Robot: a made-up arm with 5 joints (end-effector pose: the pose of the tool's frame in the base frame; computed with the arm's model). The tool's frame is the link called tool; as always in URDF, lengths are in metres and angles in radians. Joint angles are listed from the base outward.
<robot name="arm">
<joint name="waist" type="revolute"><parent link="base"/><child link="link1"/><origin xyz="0 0 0.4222"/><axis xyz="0 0 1"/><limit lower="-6.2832" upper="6.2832"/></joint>
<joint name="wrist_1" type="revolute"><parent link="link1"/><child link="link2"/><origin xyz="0 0 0"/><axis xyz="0 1 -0.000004"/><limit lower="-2.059" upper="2.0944"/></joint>
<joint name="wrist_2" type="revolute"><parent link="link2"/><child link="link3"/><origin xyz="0.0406 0 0.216"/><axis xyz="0 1 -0.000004"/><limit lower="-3.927" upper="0.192"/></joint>
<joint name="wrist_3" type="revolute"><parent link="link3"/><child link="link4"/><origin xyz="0.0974 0 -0.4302"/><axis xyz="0 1 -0.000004"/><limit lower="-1.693" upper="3.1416"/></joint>
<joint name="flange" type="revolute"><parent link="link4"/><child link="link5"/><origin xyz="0.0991 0 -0.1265"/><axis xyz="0 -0.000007 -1"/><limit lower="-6.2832" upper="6.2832"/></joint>
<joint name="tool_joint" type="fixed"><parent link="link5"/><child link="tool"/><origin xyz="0 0 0" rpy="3.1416 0 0"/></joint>
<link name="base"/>
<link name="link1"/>
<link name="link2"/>
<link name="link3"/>
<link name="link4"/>
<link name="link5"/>
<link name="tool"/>
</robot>
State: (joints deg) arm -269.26 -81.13 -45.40 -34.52 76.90
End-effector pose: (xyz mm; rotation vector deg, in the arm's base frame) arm -0.4 27.9 981.8 -18.85 -2.29 -12.25
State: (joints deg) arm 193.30 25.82 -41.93 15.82 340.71
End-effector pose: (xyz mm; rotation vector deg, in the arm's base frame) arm -431.4 -102.0 86.7 50.42 -172.49 -0.02
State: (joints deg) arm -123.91 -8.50 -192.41 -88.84 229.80
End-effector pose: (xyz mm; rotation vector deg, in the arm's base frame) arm 179.6 267.1 872.9 -115.22 -6.33 -48.91
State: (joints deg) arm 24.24 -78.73 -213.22 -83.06 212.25
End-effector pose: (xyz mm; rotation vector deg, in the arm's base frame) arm -399.4 -179.8 156.6 11.63 166.06 10.38
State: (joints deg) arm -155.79 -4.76 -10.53 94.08 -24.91
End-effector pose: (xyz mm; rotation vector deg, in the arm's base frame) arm -114.1 -51.3 129.7 -42.07 92.05 -0.51
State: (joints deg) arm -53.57 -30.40 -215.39 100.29 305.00
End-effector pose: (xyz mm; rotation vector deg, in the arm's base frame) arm -306.8 415.7 877.0 36.78 0.46 69.14
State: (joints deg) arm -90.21 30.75 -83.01 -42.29 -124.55
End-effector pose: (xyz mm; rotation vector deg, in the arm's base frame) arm -2.4 -663.4 509.6 82.70 25.55 -28.00
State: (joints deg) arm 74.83 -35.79 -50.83 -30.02 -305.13
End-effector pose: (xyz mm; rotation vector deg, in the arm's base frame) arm 107.4 396.1 838.3 -64.27 -11.31 -44.94
